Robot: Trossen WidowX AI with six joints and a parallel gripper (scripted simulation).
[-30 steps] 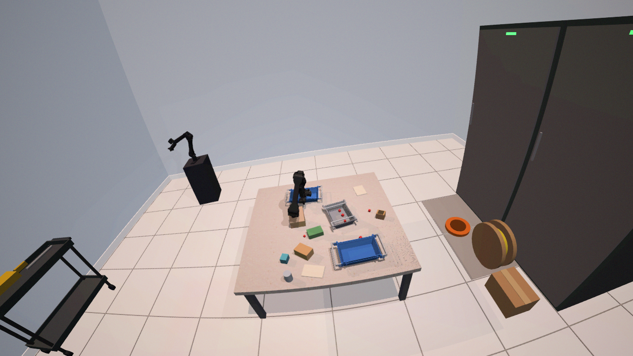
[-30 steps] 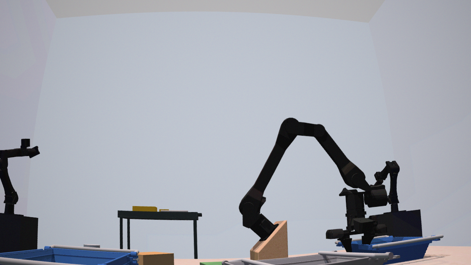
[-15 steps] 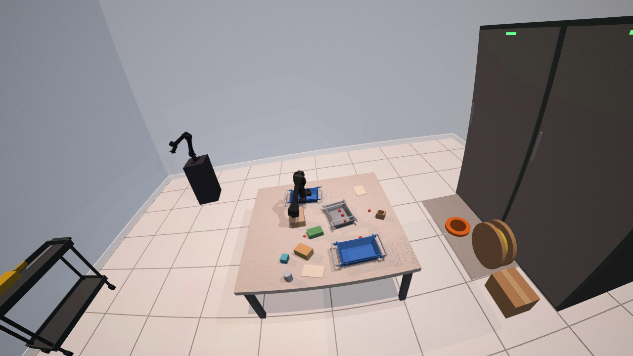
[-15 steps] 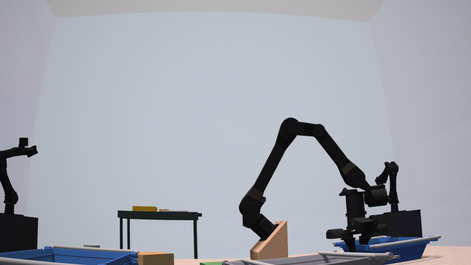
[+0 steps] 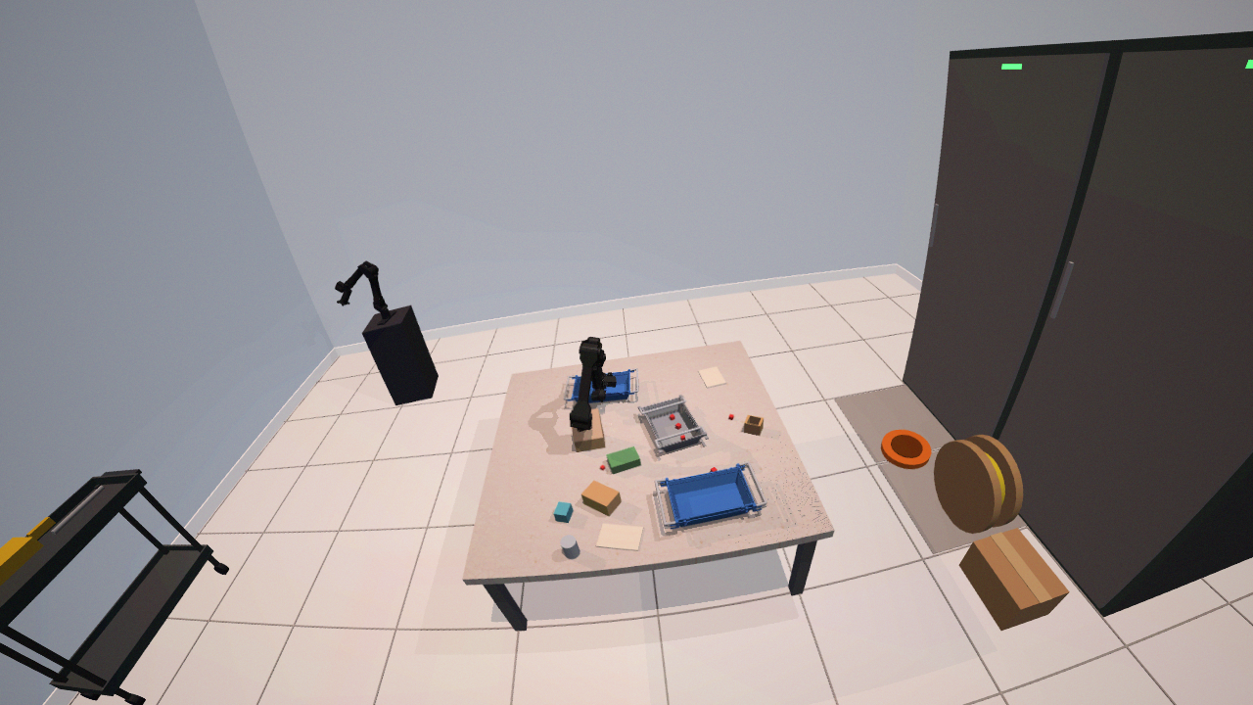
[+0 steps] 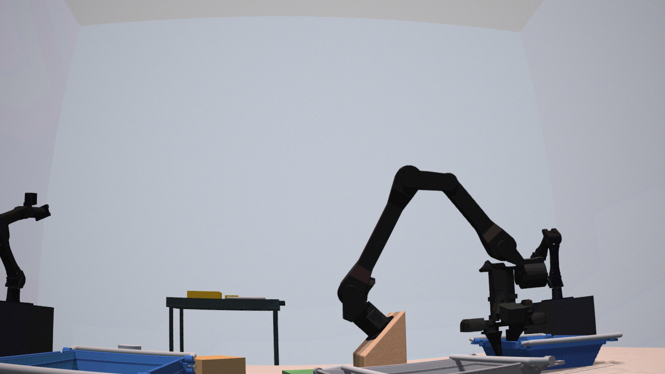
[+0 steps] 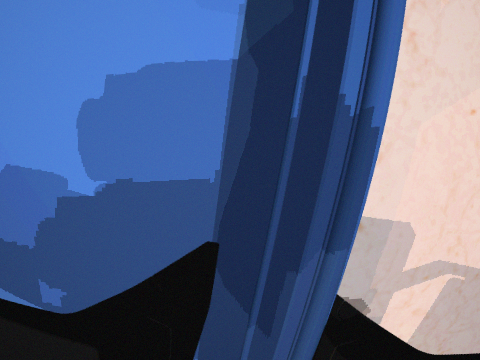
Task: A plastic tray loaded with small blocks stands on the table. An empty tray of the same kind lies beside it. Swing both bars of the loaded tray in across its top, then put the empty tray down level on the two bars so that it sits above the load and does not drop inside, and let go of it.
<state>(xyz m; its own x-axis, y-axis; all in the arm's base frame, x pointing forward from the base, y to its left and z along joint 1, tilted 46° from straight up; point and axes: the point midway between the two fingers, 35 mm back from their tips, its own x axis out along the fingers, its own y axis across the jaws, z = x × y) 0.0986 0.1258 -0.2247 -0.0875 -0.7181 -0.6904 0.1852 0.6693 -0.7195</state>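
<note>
Right now the tray is 2 cm ahead of my gripper tip, 8 cm to the left of it and 3 cm above it. The rest, counted from my gripper tip: teal cube 24 cm behind, 63 cm to the right; then grey cylinder 23 cm behind, 80 cm to the right, 1 cm above; then green block 2 cm ahead, 42 cm to the right.
</note>
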